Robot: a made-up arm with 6 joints.
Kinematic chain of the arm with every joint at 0, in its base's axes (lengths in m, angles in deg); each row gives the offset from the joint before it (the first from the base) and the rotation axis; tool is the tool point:
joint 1: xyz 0 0 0.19 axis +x
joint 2: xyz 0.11 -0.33 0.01 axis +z
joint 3: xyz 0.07 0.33 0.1 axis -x
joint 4: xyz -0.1 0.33 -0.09 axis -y
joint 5: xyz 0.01 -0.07 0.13 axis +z
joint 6: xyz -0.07 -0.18 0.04 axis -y
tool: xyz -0.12 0.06 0
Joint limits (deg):
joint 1: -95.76..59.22
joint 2: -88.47..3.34
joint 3: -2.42..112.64
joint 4: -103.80..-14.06
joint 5: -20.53..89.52
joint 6: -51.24..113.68
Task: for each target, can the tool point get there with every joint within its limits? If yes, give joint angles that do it. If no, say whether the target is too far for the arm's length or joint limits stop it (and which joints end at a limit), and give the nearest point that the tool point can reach.
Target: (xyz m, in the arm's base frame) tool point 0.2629 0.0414 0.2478
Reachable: yes | joints -37.52 -6.22 84.61 -37.79 69.37 1.13
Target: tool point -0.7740 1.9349 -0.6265
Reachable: no: too far | nearest point -0.0609 0.3388 0.0470 | short by 1.873 m
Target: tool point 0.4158 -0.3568 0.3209
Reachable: yes | joints -20.23 -79.06 43.19 -73.35 68.78 21.30
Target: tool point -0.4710 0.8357 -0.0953
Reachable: no: joint limits stop it (at a limit: joint 2, joint 3, joint 4, joint 5) | nearest point -0.0825 0.3365 0.0751 | short by 0.655 m
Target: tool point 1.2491 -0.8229 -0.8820
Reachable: no: too far | nearest point 0.6453 -0.4028 -0.2473 | short by 0.972 m
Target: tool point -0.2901 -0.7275 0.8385
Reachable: no: joint limits stop it (at a limit: joint 2, joint 3, joint 4, joint 5, joint 6) | nearest point 0.1449 -0.4003 0.5468 | short by 0.618 m
